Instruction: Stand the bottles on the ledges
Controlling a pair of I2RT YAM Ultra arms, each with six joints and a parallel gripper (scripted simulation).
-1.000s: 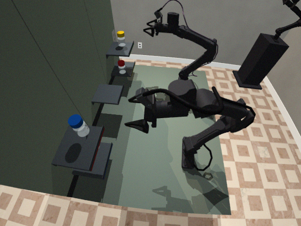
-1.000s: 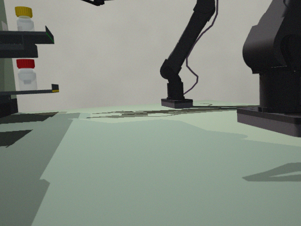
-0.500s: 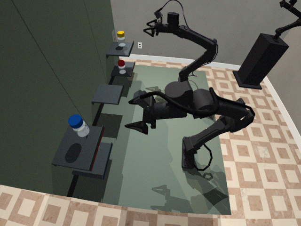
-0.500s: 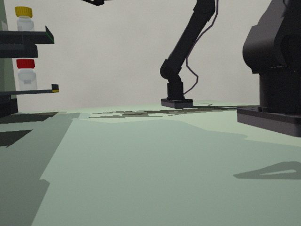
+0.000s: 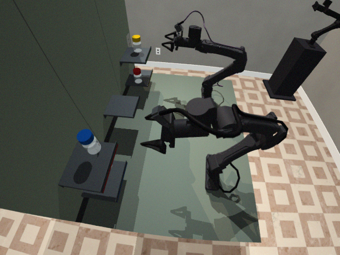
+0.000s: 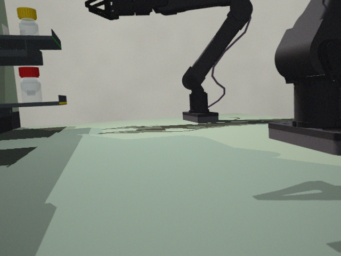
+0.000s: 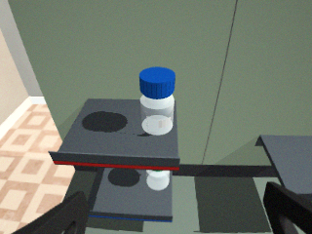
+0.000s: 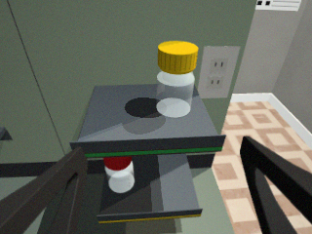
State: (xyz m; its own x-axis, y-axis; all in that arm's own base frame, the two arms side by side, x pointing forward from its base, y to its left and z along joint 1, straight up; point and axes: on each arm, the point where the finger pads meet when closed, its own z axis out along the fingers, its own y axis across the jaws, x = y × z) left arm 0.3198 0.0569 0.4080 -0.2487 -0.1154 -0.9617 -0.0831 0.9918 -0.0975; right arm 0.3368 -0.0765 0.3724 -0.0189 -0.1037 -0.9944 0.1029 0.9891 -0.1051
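The green-capped bottle is 29 cm below my left hand, 23 cm ahead of it and 1 cm to the left of it. Also, from my left hand: blue-capped bottle (22 cm ahead, 10 cm below, 1 cm to the left); red-capped bottle (66 cm to the right, 29 cm below, 21 cm ahead); yellow-capped bottle (77 cm to the right, 21 cm ahead, 10 cm below).
Now: the yellow-capped bottle 200 mm ahead of my right hand, 50 mm to the right of it and 60 mm below it. Also, from my right hand: blue-capped bottle 210 mm ahead, 730 mm to the left, 60 mm below; red-capped bottle 190 mm ahead, 60 mm to the left, 250 mm below; green-capped bottle 220 mm ahead, 730 mm to the left, 250 mm below.
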